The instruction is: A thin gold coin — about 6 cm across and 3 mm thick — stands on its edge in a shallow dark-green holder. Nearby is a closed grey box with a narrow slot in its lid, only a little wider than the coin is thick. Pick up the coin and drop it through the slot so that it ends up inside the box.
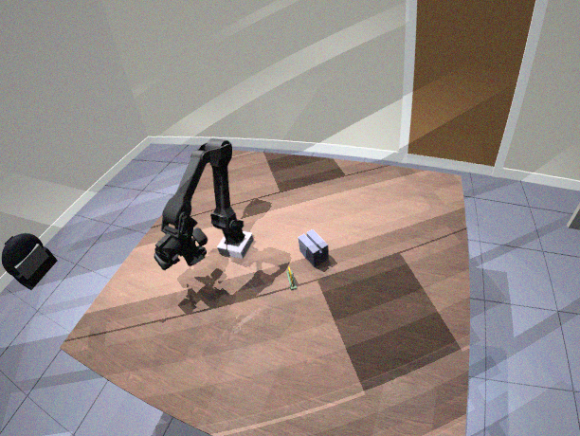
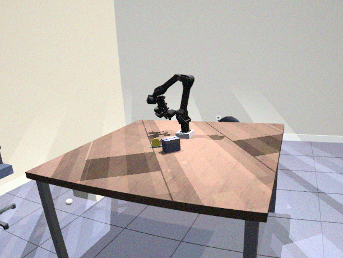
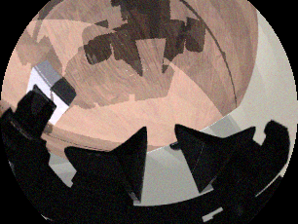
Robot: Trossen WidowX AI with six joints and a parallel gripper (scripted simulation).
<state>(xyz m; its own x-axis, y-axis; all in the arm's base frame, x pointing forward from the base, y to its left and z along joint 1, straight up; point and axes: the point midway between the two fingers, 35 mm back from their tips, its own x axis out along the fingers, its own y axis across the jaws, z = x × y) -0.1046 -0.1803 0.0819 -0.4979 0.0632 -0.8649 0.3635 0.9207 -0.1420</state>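
Right now my gripper tip is 37 cm short of the gold coin, 8 cm to the right of it and 6 cm above it.
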